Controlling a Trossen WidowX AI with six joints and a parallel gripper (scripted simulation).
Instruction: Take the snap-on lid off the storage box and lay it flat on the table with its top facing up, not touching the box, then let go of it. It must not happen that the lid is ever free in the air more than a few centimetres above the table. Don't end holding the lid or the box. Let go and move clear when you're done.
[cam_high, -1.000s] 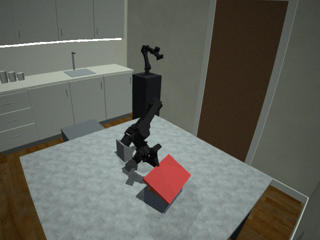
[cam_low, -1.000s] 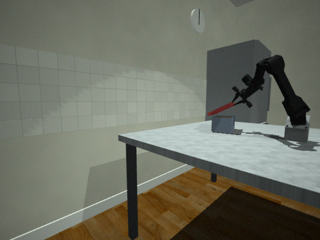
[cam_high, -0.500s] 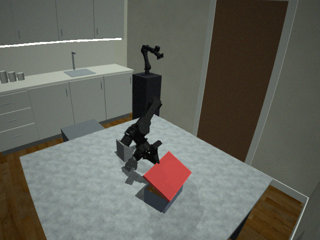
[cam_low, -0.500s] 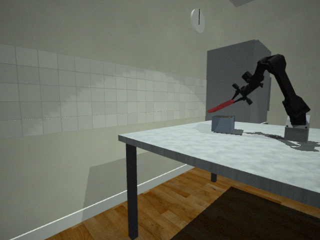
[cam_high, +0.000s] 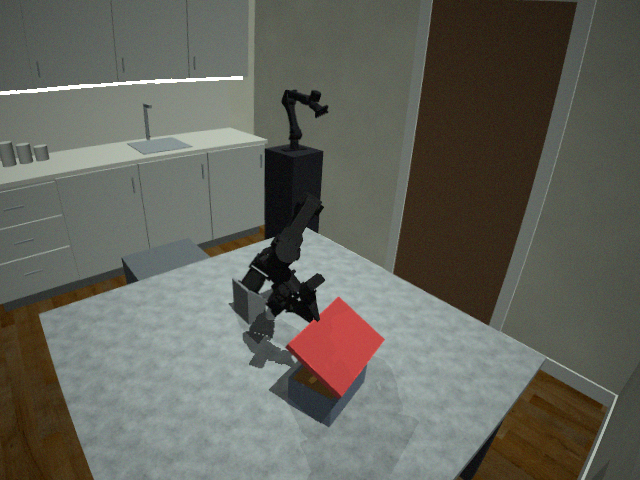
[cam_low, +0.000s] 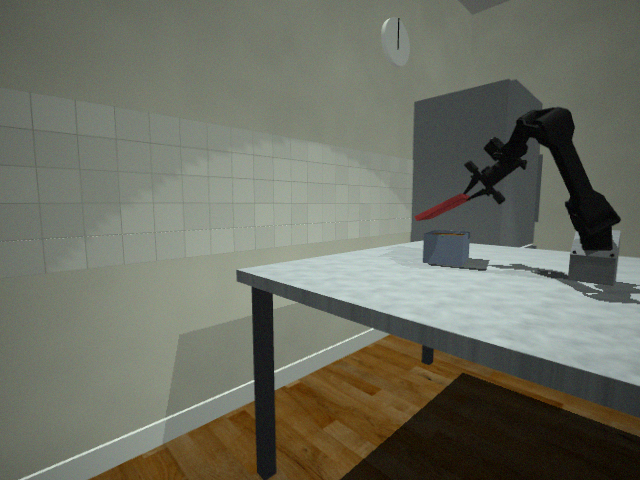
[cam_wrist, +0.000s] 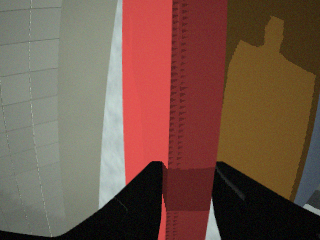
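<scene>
The red lid lies 10 cm ahead of my hand, 6 cm below it and 2 cm to the left of it. From my hand the other things lie so: storage box 21 cm below, 8 cm ahead, 2 cm to the left.
</scene>
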